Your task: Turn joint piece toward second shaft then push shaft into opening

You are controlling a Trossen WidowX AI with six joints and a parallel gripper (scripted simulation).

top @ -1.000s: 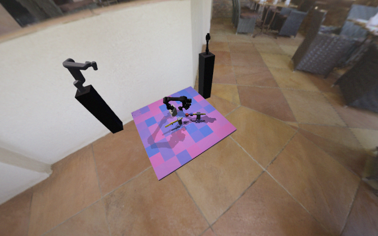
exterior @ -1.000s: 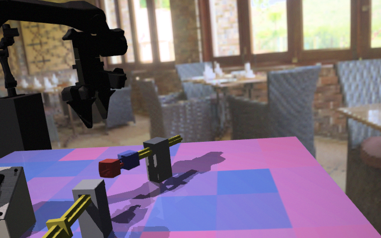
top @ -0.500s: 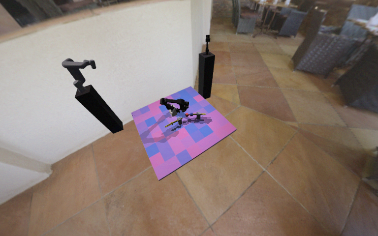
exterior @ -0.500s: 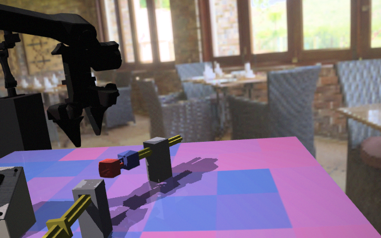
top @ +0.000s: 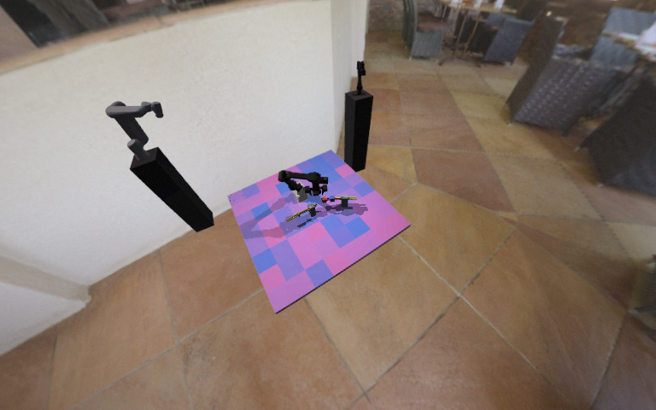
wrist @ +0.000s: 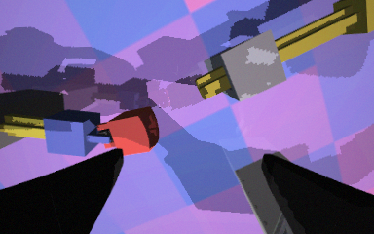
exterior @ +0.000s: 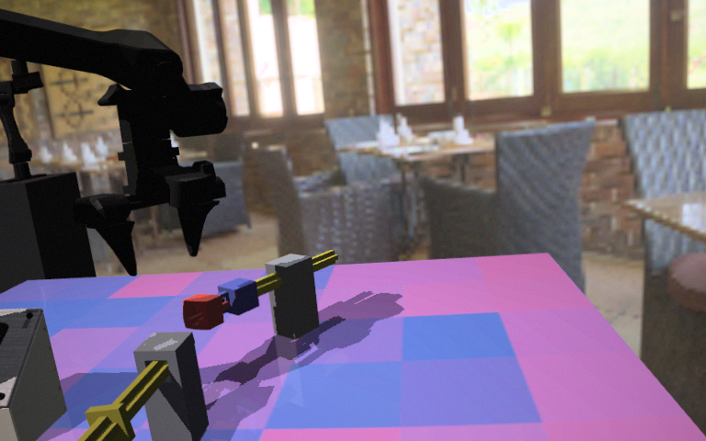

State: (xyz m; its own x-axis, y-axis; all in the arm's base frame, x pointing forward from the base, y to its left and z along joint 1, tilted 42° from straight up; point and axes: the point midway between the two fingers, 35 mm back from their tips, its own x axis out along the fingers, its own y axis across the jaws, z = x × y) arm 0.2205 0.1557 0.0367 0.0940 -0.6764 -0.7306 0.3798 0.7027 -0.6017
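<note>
Right now my gripper tip is 10 mm short of the red joint piece, 70 mm to the right of it and 90 mm above it.
</note>
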